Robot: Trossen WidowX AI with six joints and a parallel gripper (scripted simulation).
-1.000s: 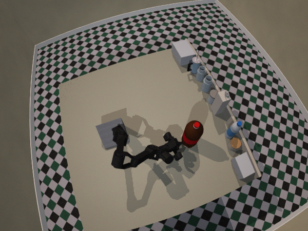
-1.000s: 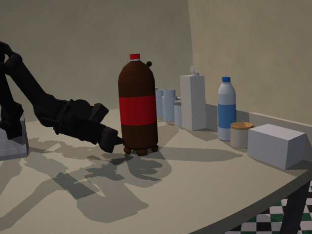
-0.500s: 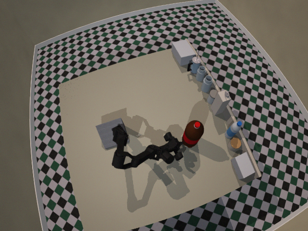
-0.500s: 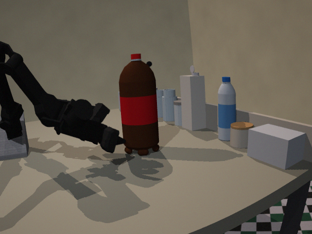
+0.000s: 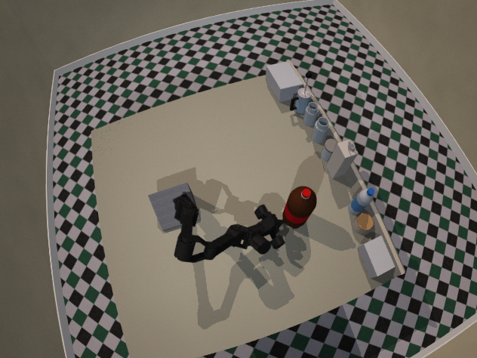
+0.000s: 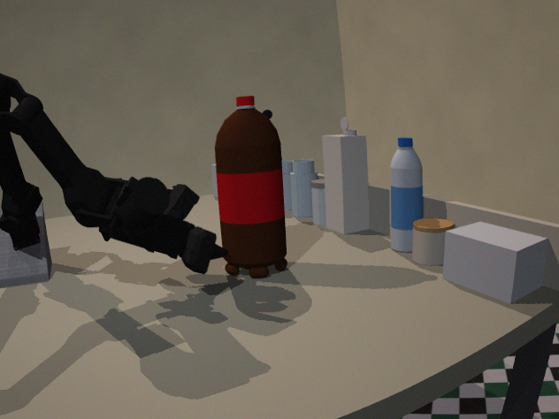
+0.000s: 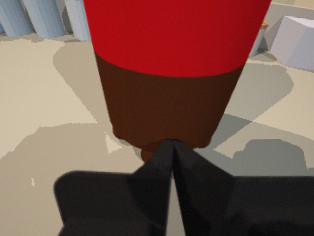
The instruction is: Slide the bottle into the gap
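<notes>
Now: the brown cola bottle 90 mm ahead of my hand and 90 mm above it. The rest, counted from my hand: blue-capped water bottle 370 mm ahead, 100 mm to the right, 50 mm above; then french press 500 mm to the left, 420 mm ahead, 80 mm above; then cork-lidded jar 350 mm ahead, 180 mm to the right, 20 mm below.
</notes>
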